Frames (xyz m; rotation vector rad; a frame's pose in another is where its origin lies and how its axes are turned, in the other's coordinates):
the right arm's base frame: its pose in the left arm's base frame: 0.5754 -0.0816 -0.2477 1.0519 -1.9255 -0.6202
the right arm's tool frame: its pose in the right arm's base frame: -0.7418 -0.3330 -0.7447 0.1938 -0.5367 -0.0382
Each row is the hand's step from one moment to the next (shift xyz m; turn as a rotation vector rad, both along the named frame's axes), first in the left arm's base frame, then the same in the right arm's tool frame.
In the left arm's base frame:
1: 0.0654 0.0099 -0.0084 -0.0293 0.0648 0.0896
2: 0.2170 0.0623 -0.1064 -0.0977 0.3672 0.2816
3: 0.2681 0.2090 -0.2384 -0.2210 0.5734 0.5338
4: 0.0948 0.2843 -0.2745 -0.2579 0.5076 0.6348
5: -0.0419 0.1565 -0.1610 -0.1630 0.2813 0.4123
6: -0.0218 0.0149 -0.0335 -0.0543 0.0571 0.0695
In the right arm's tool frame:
1: -0.0502 -0.0383 -0.0214 -0.0265 0.1062 -0.0331
2: -0.1924 -0.1590 0.0022 -0.2042 0.4246 -0.0410
3: -0.3427 -0.1908 0.1362 -0.2706 0.7604 -0.1055
4: -0.2894 -0.0705 0.2765 -0.1924 0.8082 -0.1920
5: -0.0988 0.0105 0.2057 -0.0911 0.4964 -0.1447
6: 0.0014 0.0005 0.0426 -0.0054 0.1046 -0.0078

